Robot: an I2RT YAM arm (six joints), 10 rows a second.
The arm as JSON. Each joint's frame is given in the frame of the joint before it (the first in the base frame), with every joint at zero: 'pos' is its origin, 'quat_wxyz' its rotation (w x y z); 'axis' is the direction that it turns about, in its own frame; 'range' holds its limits. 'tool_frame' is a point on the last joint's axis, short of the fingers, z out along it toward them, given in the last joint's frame.
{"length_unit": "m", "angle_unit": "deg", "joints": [
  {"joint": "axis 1", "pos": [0.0, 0.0, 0.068], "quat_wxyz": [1.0, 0.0, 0.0, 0.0], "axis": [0.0, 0.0, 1.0], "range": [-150.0, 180.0]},
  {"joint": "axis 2", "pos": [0.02, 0.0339, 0.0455], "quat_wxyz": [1.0, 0.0, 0.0, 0.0], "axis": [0.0, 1.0, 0.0], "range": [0.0, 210.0]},
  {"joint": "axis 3", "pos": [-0.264, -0.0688, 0.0], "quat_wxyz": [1.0, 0.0, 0.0, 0.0], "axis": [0.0, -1.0, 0.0], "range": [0.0, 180.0]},
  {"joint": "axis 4", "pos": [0.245, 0.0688, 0.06], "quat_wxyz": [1.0, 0.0, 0.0, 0.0], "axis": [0.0, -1.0, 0.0], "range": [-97.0, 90.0]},
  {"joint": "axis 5", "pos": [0.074, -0.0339, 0.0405], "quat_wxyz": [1.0, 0.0, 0.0, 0.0], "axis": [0.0, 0.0, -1.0], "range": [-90.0, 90.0]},
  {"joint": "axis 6", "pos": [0.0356, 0.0, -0.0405], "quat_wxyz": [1.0, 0.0, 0.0, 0.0], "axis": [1.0, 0.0, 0.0], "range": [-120.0, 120.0]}
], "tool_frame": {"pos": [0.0, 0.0, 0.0], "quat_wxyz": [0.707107, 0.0, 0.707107, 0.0]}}
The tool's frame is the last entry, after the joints.
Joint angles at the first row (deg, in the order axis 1, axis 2, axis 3, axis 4, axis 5, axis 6):
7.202, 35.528, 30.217, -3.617, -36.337, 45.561
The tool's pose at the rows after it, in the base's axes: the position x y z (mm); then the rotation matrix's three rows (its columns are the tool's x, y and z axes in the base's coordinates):
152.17 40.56 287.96; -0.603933 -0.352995 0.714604; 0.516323 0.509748 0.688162; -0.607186 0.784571 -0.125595
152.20 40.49 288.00; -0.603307 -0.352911 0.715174; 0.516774 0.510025 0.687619; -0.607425 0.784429 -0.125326
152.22 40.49 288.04; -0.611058 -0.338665 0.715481; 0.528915 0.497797 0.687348; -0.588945 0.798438 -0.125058
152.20 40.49 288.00; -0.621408 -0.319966 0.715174; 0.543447 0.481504 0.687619; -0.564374 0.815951 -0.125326
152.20 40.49 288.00; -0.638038 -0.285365 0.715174; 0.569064 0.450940 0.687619; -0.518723 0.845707 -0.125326
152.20 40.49 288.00; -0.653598 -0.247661 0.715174; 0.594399 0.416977 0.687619; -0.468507 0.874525 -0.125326
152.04 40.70 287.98; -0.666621 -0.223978 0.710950; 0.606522 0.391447 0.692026; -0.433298 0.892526 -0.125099
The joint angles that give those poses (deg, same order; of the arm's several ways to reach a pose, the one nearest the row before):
7.223, 35.528, 30.216, -3.661, -36.360, 46.916
7.200, 35.527, 30.217, -3.640, -36.339, 46.916
7.204, 35.529, 30.217, -3.617, -36.313, 48.271
7.200, 35.527, 30.217, -3.640, -36.339, 49.997
7.200, 35.527, 30.217, -3.640, -36.339, 53.145
7.200, 35.527, 30.217, -3.640, -36.339, 56.489
7.224, 35.528, 30.217, -3.661, -36.665, 58.719

